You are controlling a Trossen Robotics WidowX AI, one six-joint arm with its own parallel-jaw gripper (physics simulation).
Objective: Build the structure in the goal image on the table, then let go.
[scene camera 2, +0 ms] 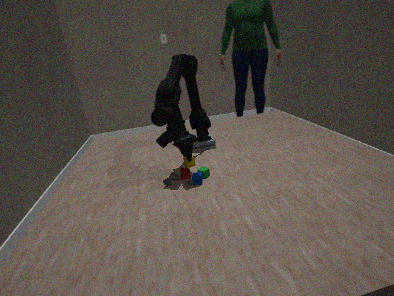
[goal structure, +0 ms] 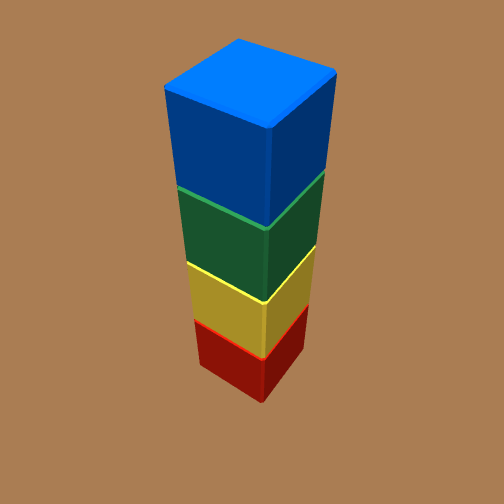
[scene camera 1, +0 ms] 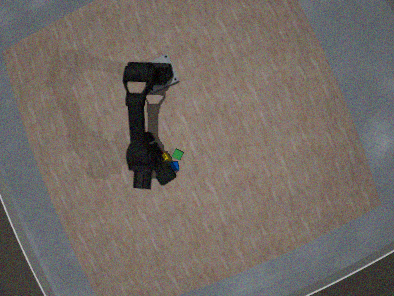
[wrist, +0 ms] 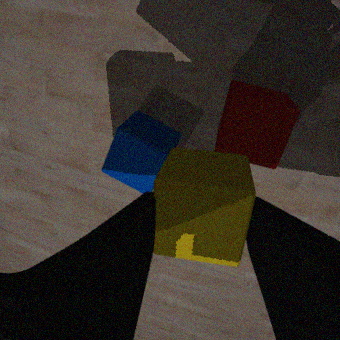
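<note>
My gripper [scene camera 2: 189,162] [wrist: 200,204] is shut on a yellow cube [scene camera 1: 166,157] [scene camera 2: 190,161] [wrist: 202,205] and holds it above the table. A red cube [scene camera 2: 185,173] [wrist: 257,125] stands on the table, below the held cube in scene camera 2; the arm hides it in scene camera 1. A blue cube [scene camera 1: 175,166] [scene camera 2: 197,179] [wrist: 140,150] stands on the table, to the left of the red cube in the wrist view and partly behind the yellow cube. A green cube [scene camera 1: 178,154] [scene camera 2: 204,172] stands near the blue cube, apart from the gripper, and does not show in the wrist view.
The arm's base plate [scene camera 1: 172,77] [scene camera 2: 205,145] stands on the wooden table [scene camera 1: 260,150] [scene camera 2: 250,225]. The arm's dark shadow falls over the red cube and around it. A standing person [scene camera 2: 250,30] is at the back by the wall.
</note>
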